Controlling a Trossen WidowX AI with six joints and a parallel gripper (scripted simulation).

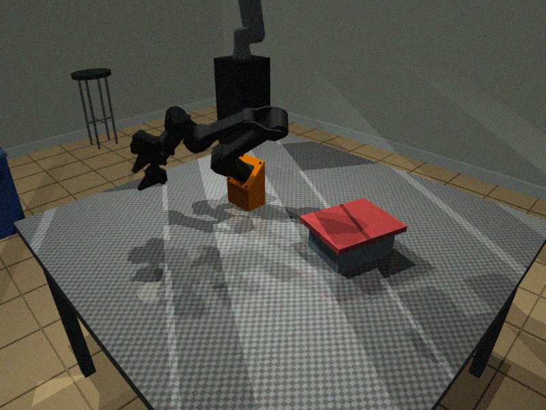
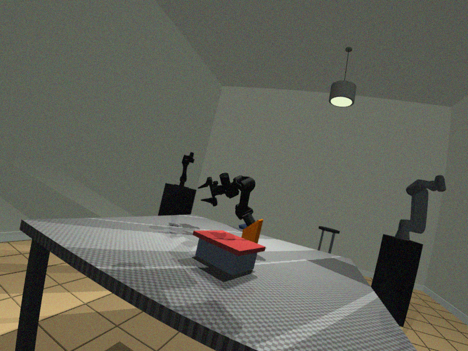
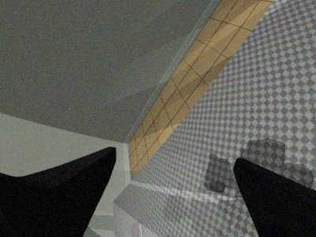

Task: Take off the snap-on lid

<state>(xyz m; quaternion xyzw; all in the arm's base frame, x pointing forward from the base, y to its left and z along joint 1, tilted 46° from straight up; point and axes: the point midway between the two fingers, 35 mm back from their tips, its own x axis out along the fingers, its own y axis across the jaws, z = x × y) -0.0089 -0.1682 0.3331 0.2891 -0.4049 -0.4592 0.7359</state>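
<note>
Right now the red lid is 430 mm ahead of my gripper tip, 400 mm to the left of it and 120 mm below it. Round my gripper tip: blue-grey storage box (430 mm ahead, 400 mm to the left, 170 mm below).
</note>
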